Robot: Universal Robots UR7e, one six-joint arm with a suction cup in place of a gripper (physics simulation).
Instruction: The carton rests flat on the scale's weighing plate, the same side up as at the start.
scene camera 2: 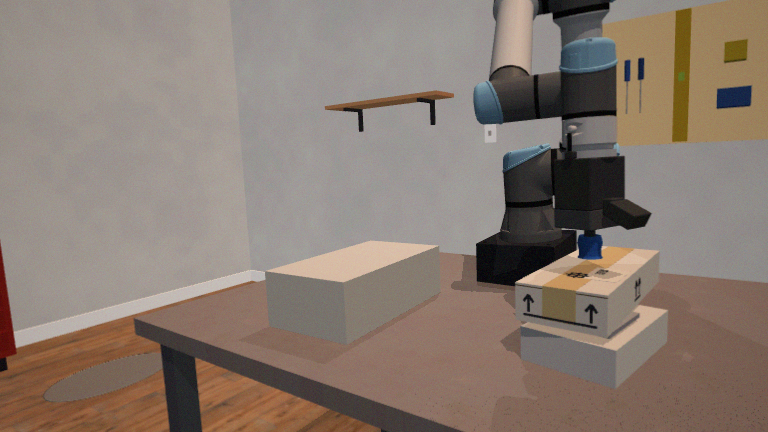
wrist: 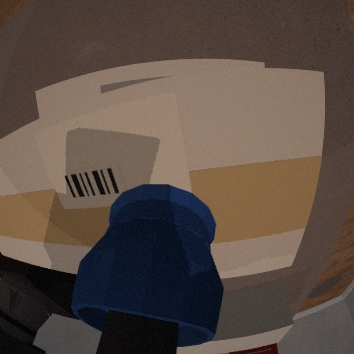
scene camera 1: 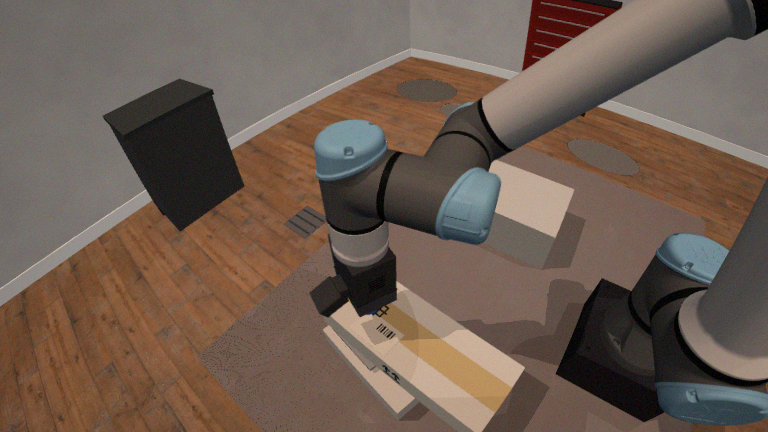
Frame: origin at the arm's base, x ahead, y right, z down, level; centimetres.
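Seen in the pictures: hand, its tool point: (scene camera 2: pixel 590 257) (wrist: pixel 160 231); arm's base, origin of its link: (scene camera 2: pixel 530 236) (wrist: pixel 27 293) (scene camera 1: pixel 637 337).
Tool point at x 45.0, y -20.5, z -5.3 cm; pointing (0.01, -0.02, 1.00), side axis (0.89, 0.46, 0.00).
Pixels of each thing's top centre, then the offset from my tool point to it. Level surfaces: height alone.
- carton, centre of its top: (wrist: pixel 50 220) (scene camera 1: pixel 417 338) (scene camera 2: pixel 595 264) dy +0.5, dx -9.1, dz +3.1 cm
- grey weighing plate, centre of its top: (scene camera 2: pixel 586 314) (scene camera 1: pixel 374 329) dy +0.4, dx -0.1, dz +9.1 cm
- white scale, centre of its top: (wrist: pixel 133 153) (scene camera 2: pixel 596 308) (scene camera 1: pixel 386 342) dy -0.5, dx -3.5, dz +9.1 cm
- large plain pale box, centre of its top: (scene camera 2: pixel 359 257) (scene camera 1: pixel 498 184) (wrist: pixel 212 348) dy +47.1, dx -6.1, dz +4.8 cm
- brown table, height of its surface: dz +16.1 cm
The carton (scene camera 1: pixel 445 354) (scene camera 2: pixel 563 308) (wrist: pixel 255 125), pale with a tan tape band, a barcode label and upward arrows on its sides, lies level, label side up. It rests on the grey weighing plate (scene camera 1: pixel 365 361) (scene camera 2: pixel 627 324) of the white scale (scene camera 1: pixel 386 386) (scene camera 2: pixel 569 349). It is turned relative to the scale and overhangs it; the carton hides most of the plate. My gripper, a blue suction cup (scene camera 2: pixel 590 256) (wrist: pixel 162 192), is open and holds nothing. It hangs a little above the carton's top; the gap is hard to judge.
A large plain pale box (scene camera 1: pixel 529 198) (scene camera 2: pixel 392 290) stands on the brown table (scene camera 2: pixel 300 370), apart from the scale. The arm's black base (scene camera 1: pixel 596 327) (scene camera 2: pixel 499 260) is behind the carton in scene camera 2. A dark cabinet (scene camera 1: pixel 182 161) stands by the wall.
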